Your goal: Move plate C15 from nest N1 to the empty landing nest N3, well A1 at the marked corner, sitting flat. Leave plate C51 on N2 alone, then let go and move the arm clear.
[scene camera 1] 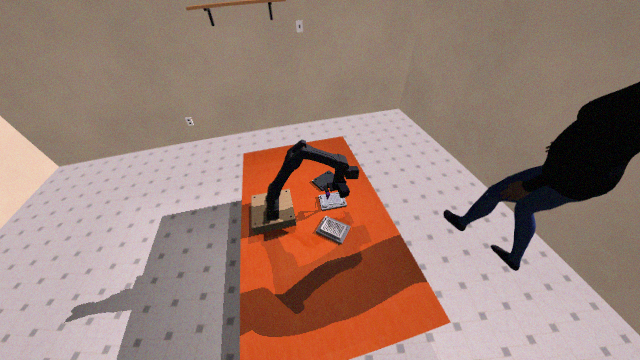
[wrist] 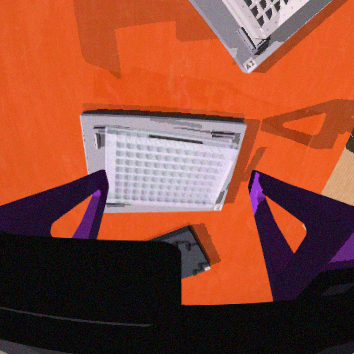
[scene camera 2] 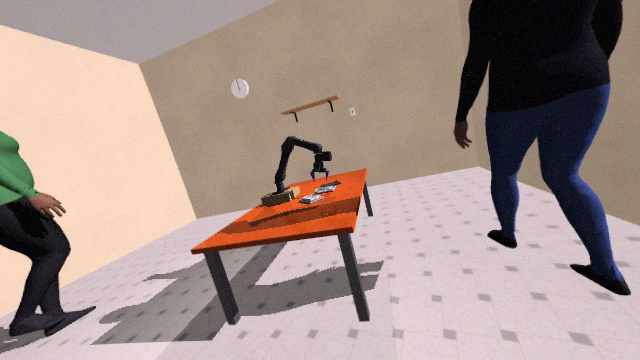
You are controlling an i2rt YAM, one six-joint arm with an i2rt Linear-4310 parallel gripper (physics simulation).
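A translucent plate (scene camera 1: pixel 332 199) (wrist: pixel 165 172) lies on the middle grey nest (wrist: pixel 91 155); in the wrist view its upper edge runs slightly askew to the nest's edge. A white plate with dark wells (scene camera 1: pixel 335 228) (wrist: pixel 277 10) sits on another grey nest (scene camera 1: pixel 341 242) (wrist: pixel 240 55), whose A1 mark shows. The dark nest (scene camera 1: pixel 324 179) (wrist: pixel 192 252) has bare visible parts and is partly hidden by the gripper body in the wrist view. Plate codes and nest numbers are unreadable. My gripper (scene camera 2: pixel 320 179) (wrist: pixel 178 177) is open and empty above the middle nest, fingers pointing down.
The arm's wooden base block (scene camera 1: pixel 257 212) (scene camera 2: pixel 272 200) stands beside the nests on the orange table (scene camera 1: pixel 400 310) (scene camera 2: pixel 280 237). A person in black and blue (scene camera 1: pixel 590 165) (scene camera 2: pixel 545 100) stands beyond the table's edge. Another person in green (scene camera 2: pixel 12 175) stands at the left.
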